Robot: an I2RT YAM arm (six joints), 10 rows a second.
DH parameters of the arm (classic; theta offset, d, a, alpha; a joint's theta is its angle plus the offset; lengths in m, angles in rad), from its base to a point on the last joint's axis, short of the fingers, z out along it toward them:
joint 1: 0 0.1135 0.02 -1.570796
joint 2: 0 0 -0.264 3.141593
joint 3: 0.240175 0 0.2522 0
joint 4: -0.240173 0 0.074 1.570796
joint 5: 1.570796 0 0 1.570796
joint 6: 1.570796 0.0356 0 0
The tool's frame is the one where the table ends.
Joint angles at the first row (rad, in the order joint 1, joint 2, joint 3, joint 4, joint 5, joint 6):
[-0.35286, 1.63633, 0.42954, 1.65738, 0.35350, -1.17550]
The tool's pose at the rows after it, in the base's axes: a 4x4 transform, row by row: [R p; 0 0 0 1], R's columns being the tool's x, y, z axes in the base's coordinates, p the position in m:
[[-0.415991 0.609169 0.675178 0.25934], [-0.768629 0.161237 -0.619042 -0.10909], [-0.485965 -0.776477 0.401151 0.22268], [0 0 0 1]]
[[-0.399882 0.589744 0.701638 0.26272], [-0.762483 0.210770 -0.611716 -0.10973], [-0.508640 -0.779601 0.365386 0.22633], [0 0 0 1]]
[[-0.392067 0.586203 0.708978 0.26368], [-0.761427 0.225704 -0.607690 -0.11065], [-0.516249 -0.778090 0.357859 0.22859], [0 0 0 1]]
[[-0.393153 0.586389 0.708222 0.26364], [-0.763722 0.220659 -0.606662 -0.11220], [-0.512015 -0.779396 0.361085 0.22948], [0 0 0 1]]
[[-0.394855 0.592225 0.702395 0.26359], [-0.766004 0.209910 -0.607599 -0.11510], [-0.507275 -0.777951 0.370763 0.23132], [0 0 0 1]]
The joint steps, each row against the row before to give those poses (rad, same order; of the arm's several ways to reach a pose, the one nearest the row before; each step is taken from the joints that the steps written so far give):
[-0.00148, -0.02374, 0.02377, -0.05625, 0.00014, 0.00154]
[0.00000, -0.03161, 0.01721, -0.09318, -0.01705, 0.04347]
[-0.00296, -0.01126, 0.00817, -0.02940, -0.00944, 0.01507]
[-0.00585, -0.00013, 0.00336, -0.00065, -0.00614, -0.00325]
[-0.01024, 0.00215, 0.00693, 0.00539, -0.00632, -0.00461]

